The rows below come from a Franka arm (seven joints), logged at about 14 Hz.
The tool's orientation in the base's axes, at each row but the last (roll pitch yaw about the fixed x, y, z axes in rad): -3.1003 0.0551 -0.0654; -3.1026 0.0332 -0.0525; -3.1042 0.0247 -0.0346; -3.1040 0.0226 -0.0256; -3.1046 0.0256 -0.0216
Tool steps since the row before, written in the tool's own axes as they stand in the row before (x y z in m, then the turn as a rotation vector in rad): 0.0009 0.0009 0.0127 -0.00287 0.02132 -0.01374; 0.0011 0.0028 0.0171 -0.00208 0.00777 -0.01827; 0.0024 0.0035 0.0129 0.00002 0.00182 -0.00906; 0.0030 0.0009 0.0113 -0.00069 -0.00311 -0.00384; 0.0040 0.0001 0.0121 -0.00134 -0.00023 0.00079
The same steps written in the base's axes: 0.0002 -0.0004 -0.0128 -0.00358 -0.02168 0.01299; 0.0004 -0.0022 -0.0172 -0.00193 -0.00839 0.01801; 0.0020 -0.0031 -0.0131 0.00017 -0.00216 0.00898; 0.0027 -0.0005 -0.0114 -0.00052 0.00298 0.00397; 0.0037 0.0003 -0.0122 -0.00135 0.00029 -0.00075
